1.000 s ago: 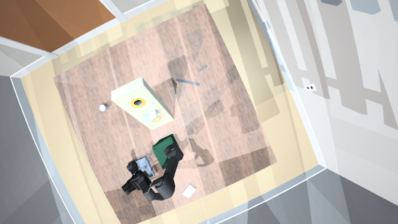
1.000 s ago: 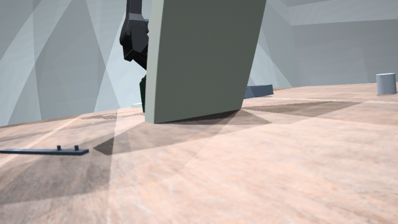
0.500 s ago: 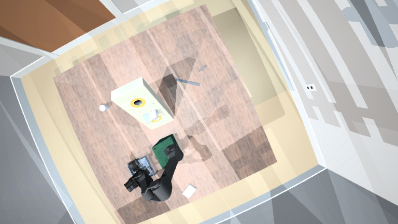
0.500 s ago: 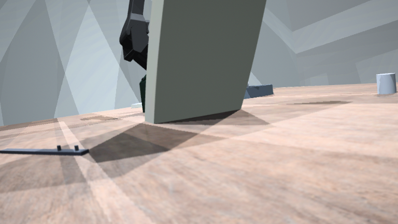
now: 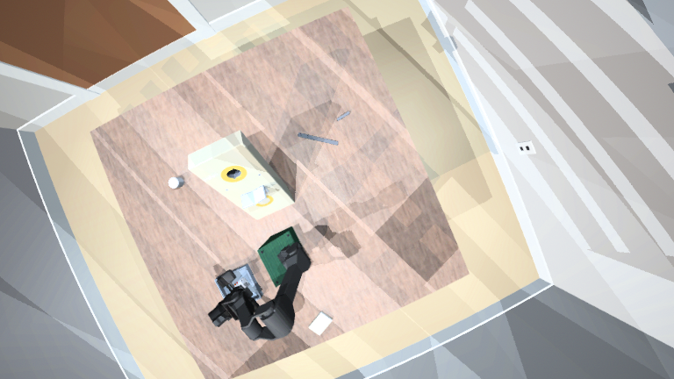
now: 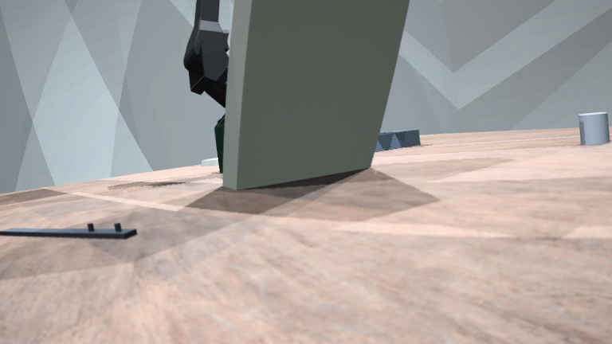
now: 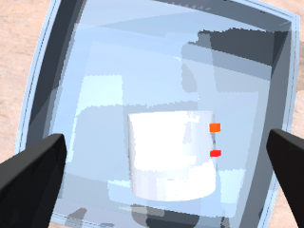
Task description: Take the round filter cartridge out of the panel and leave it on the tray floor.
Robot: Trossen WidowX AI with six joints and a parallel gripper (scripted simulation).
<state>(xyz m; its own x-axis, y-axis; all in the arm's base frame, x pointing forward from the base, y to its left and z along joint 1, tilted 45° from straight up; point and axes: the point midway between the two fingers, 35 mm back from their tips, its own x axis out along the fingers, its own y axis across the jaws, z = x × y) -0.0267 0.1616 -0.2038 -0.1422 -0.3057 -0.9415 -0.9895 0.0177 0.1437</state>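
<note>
The round filter cartridge lies 30 mm below my gripper tip, 10 mm to the right of it and 10 mm ahead of it. The rest, counted from my gripper tip: pale service panel 340 mm ahead, 310 mm to the right, 120 mm above; white block 320 mm behind, 190 mm to the right, 50 mm below; blue-grey tray 50 mm below, 20 mm to the left.
</note>
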